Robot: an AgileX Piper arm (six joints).
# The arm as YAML. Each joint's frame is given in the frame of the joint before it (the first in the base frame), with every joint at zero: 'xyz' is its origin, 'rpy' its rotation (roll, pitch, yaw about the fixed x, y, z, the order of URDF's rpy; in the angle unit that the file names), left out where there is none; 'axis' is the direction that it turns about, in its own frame. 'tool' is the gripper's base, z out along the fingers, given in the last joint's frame.
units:
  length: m
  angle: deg
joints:
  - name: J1
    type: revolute
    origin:
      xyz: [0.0, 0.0, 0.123]
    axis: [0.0, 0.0, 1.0]
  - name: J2
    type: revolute
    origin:
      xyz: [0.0, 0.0, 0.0]
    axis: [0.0, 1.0, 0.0]
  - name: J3
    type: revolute
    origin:
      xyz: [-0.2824, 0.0, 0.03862]
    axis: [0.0, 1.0, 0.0]
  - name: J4
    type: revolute
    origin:
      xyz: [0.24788, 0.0, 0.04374]
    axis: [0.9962, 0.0, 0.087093]
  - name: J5
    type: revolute
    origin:
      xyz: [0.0, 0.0, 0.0]
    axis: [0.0, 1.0, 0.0]
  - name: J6
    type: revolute
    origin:
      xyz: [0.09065, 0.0, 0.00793]
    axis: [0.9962, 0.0, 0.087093]
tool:
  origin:
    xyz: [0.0, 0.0, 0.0]
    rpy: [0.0, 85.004, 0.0]
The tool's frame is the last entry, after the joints.
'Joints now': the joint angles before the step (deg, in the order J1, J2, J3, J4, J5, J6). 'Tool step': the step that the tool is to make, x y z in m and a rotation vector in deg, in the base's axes. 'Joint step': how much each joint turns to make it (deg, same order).
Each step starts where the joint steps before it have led.
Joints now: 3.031 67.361 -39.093 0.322 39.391 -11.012
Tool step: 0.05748 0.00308 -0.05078 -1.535 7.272 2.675
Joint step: 0.000 19.072 -5.244 0.094 -6.472 -3.009
